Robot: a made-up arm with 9 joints. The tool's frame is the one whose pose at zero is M.
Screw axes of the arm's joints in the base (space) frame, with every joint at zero. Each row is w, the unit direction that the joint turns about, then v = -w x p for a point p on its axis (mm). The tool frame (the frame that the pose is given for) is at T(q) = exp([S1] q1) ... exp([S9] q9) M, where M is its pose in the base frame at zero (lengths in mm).
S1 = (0, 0, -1, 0, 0, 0)
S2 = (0, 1, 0, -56, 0, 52)
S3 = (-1, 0, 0, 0, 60, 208)
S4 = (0, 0, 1, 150, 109, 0)
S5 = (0, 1, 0, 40, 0, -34)
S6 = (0, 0, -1, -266, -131, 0)
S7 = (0, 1, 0, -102, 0, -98)
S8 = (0, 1, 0, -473, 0, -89)
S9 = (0, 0, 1, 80, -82, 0)
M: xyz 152 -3 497 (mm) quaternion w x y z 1 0 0 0
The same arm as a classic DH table. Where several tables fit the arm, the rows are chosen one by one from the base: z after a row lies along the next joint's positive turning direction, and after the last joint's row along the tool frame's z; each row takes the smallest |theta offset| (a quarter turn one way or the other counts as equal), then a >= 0, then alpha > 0; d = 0 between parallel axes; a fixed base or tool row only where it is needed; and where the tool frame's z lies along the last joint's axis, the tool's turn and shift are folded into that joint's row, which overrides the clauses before.
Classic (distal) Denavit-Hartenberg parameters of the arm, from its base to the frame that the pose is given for. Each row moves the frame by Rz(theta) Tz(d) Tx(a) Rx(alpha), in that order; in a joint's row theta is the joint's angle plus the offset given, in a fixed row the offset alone. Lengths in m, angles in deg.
base (fixed): theta offset 0.00, d 0.0000, a 0.0000, alpha 180.00
joint 1: theta offset 0.00, d -0.0560, a 0.0520, alpha 90.00
joint 2: theta offset 90.00, d 0.2080, a 0.1160, alpha -90.00
joint 3: theta offset 90.00, d 0.1610, a 0.0580, alpha -90.00
joint 4: theta offset 90.00, d 0.0200, a 0.0750, alpha -90.00
joint 5: theta offset 0.00, d 0.1160, a -0.0970, alpha -90.00
joint 6: theta offset 0.00, d -0.1420, a 0.0330, alpha 90.00
joint 7: theta offset -88.61, d 0.0000, a 0.3711, alpha 0.00
joint 8: theta offset 88.61, d -0.1860, a 0.1710, alpha 90.00
joint 9: theta offset -49.86, d 0.0000, a 0.1086, alpha 0.00
tool (fixed): theta offset 49.86, d 0.0240, a 0.0000, alpha 0.00

